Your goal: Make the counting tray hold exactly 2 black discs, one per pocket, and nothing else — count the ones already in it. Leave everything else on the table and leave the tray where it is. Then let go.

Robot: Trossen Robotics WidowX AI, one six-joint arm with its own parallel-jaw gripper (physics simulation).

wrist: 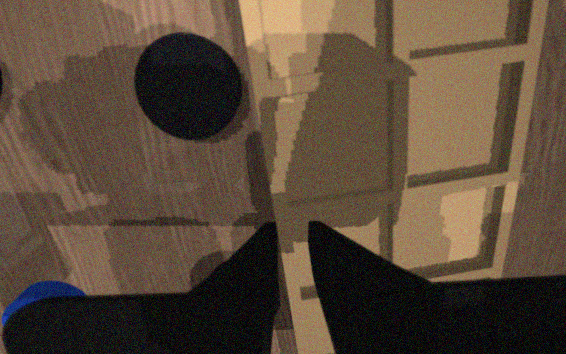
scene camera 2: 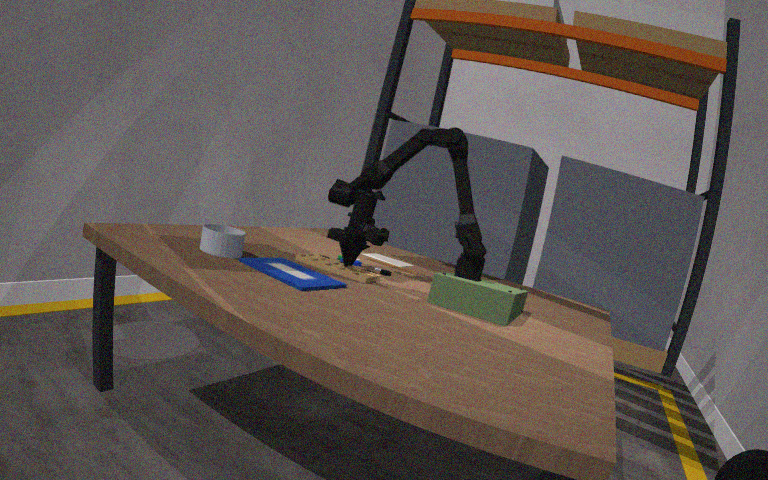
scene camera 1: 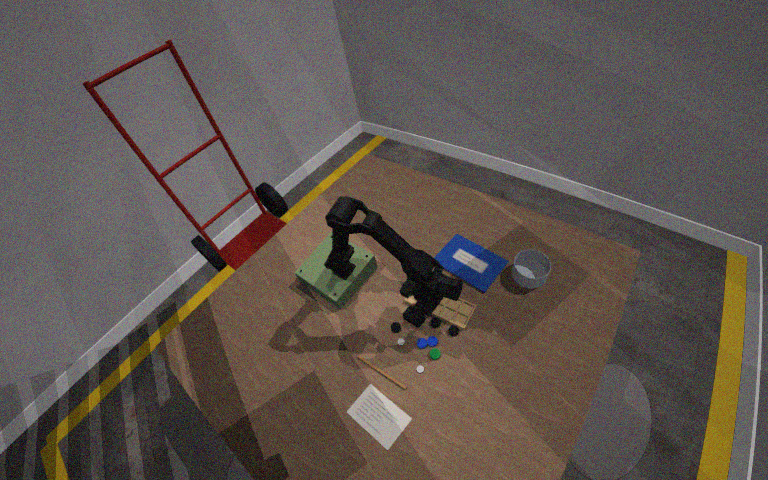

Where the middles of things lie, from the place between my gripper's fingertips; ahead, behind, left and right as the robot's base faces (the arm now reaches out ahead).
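Positions from my hand: counting tray [scene camera 1: 458,313] 1 cm ahead, 4 cm to the left; bowl [scene camera 2: 223,241] 23 cm ahead, 29 cm to the left, 2 cm above.
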